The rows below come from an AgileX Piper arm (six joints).
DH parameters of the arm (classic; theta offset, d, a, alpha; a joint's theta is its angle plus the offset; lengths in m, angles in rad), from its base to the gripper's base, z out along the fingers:
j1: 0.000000 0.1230 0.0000 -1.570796
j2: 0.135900 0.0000 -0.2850 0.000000
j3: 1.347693 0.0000 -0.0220 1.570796
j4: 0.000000 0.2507 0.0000 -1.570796
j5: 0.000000 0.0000 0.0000 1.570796
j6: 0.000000 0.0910 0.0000 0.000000
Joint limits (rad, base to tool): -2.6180..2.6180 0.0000..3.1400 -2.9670..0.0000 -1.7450..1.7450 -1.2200..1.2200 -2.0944..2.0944
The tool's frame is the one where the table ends.
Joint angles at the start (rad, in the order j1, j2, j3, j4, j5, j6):
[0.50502 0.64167 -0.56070 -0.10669 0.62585 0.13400]
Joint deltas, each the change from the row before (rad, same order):
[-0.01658 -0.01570 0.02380 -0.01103 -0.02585 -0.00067]
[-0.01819 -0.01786 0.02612 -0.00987 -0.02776 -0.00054]
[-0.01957 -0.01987 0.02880 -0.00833 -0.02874 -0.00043]
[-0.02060 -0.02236 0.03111 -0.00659 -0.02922 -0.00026]
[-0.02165 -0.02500 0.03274 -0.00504 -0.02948 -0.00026]
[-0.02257 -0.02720 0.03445 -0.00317 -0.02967 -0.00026]
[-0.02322 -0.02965 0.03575 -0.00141 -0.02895 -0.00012]
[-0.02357 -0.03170 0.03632 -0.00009 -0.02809 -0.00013]
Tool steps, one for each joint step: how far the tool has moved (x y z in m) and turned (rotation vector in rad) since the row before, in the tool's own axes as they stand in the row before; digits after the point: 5 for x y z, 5 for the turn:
[0.00427 -0.00251 0.00065 0.01681 -0.01835 -0.00077]
[0.00482 -0.00251 0.00054 0.01712 -0.01978 0.00076]
[0.00557 -0.00246 0.00050 0.01726 -0.01977 0.00239]
[0.00625 -0.00236 0.00031 0.01714 -0.02013 0.00415]
[0.00674 -0.00227 0.00002 0.01727 -0.02115 0.00564]
[0.00725 -0.00215 -0.00016 0.01727 -0.02160 0.00731]
[0.00771 -0.00203 -0.00042 0.01734 -0.02188 0.00896]
[0.00794 -0.00190 -0.00065 0.01744 -0.02243 0.00993]

